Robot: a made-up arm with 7 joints. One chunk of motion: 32 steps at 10 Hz.
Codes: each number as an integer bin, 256 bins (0 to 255) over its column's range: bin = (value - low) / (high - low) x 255, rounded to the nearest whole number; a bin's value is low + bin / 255 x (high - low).
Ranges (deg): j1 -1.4..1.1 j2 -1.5..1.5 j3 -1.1..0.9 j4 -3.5..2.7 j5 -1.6..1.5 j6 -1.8..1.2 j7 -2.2..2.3
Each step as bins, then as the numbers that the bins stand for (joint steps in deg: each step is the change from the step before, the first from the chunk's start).
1 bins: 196 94 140 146 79 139 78
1 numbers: 0.522 -0.394 -0.002 0.050 -0.640 -0.165 -0.824
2 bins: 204 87 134 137 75 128 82
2 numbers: 0.600 -0.476 -0.049 -0.169 -0.688 -0.294 -0.753
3 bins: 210 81 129 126 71 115 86
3 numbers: 0.659 -0.547 -0.088 -0.436 -0.737 -0.447 -0.682
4 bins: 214 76 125 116 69 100 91
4 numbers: 0.698 -0.606 -0.120 -0.680 -0.761 -0.624 -0.594
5 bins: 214 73 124 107 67 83 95
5 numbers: 0.698 -0.641 -0.127 -0.898 -0.785 -0.824 -0.524
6 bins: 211 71 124 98 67 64 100
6 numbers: 0.669 -0.665 -0.127 -1.117 -0.785 -1.047 -0.435
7 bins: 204 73 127 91 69 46 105
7 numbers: 0.600 -0.641 -0.104 -1.287 -0.761 -1.259 -0.347
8 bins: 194 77 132 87 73 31 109
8 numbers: 0.502 -0.594 -0.065 -1.385 -0.713 -1.435 -0.276
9 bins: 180 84 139 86 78 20 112
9 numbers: 0.365 -0.512 -0.010 -1.409 -0.652 -1.565 -0.224
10 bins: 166 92 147 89 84 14 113
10 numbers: 0.227 -0.418 0.053 -1.336 -0.579 -1.635 -0.206
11 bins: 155 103 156 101 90 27 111
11 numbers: 0.120 -0.288 0.124 -1.044 -0.506 -1.482 -0.241
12 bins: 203 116 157 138 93 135 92
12 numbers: 0.590 -0.135 0.131 -0.145 -0.469 -0.212 -0.576
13 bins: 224 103 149 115 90 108 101
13 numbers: 0.796 -0.288 0.069 -0.704 -0.506 -0.529 -0.418
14 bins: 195 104 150 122 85 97 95
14 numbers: 0.512 -0.276 0.076 -0.534 -0.567 -0.659 -0.524
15 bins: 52 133 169 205 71 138 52
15 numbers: -0.890 0.065 0.225 1.484 -0.737 -0.176 -1.282
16 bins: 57 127 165 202 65 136 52
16 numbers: -0.841 -0.006 0.194 1.411 -0.810 -0.200 -1.282
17 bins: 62 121 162 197 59 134 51
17 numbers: -0.792 -0.076 0.171 1.290 -0.883 -0.224 -1.300
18 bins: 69 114 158 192 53 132 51
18 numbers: -0.724 -0.159 0.139 1.168 -0.956 -0.247 -1.300
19 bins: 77 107 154 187 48 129 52
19 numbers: -0.645 -0.241 0.108 1.047 -1.016 -0.282 -1.282
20 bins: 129 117 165 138 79 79 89
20 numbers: -0.135 -0.124 0.194 -0.145 -0.640 -0.871 -0.629
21 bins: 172 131 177 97 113 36 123
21 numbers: 0.286 0.041 0.288 -1.142 -0.226 -1.376 -0.029
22 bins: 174 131 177 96 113 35 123
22 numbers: 0.306 0.041 0.288 -1.166 -0.226 -1.388 -0.029
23 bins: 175 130 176 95 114 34 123
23 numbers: 0.316 0.029 0.280 -1.190 -0.214 -1.400 -0.029
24 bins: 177 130 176 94 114 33 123
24 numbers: 0.335 0.029 0.280 -1.215 -0.214 -1.412 -0.029
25 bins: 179 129 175 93 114 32 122
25 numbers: 0.355 0.018 0.273 -1.239 -0.214 -1.424 -0.047
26 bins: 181 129 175 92 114 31 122
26 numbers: 0.375 0.018 0.273 -1.263 -0.214 -1.435 -0.047
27 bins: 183 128 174 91 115 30 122
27 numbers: 0.394 0.006 0.265 -1.287 -0.202 -1.447 -0.047
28 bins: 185 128 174 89 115 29 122
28 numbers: 0.414 0.006 0.265 -1.336 -0.202 -1.459 -0.047
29 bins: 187 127 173 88 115 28 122
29 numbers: 0.433 -0.006 0.257 -1.360 -0.202 -1.471 -0.047
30 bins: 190 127 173 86 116 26 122
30 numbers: 0.463 -0.006 0.257 -1.409 -0.190 -1.494 -0.047
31 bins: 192 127 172 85 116 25 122
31 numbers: 0.482 -0.006 0.249 -1.433 -0.190 -1.506 -0.047
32 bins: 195 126 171 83 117 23 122
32 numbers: 0.512 -0.018 0.241 -1.482 -0.178 -1.529 -0.047
